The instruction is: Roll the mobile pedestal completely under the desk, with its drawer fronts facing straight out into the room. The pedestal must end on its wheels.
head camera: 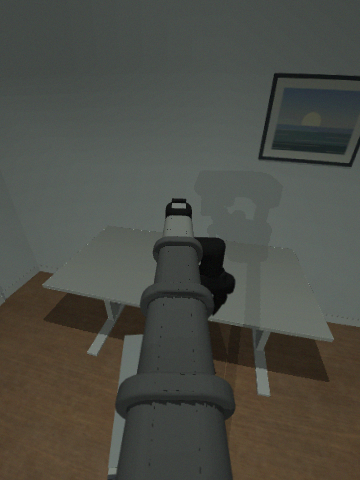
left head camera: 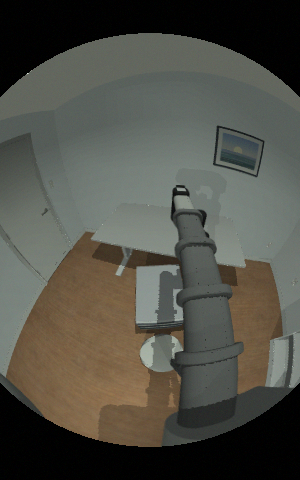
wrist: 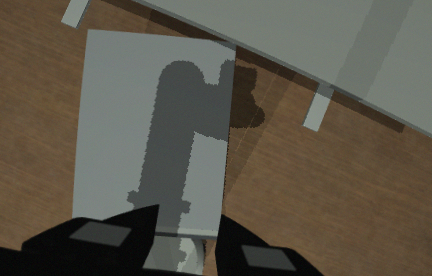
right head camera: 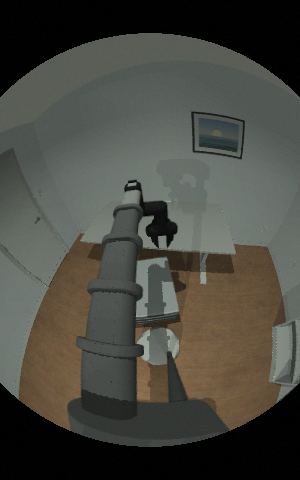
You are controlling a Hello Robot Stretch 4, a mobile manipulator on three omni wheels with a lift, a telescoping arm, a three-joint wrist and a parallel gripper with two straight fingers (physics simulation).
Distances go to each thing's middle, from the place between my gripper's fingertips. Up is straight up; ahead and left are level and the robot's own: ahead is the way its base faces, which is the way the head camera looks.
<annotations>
Now: the framed picture (right head camera: 213, 133) 900 mm ahead of my hand, 680 mm to the right of it and 520 mm above it.
</annotations>
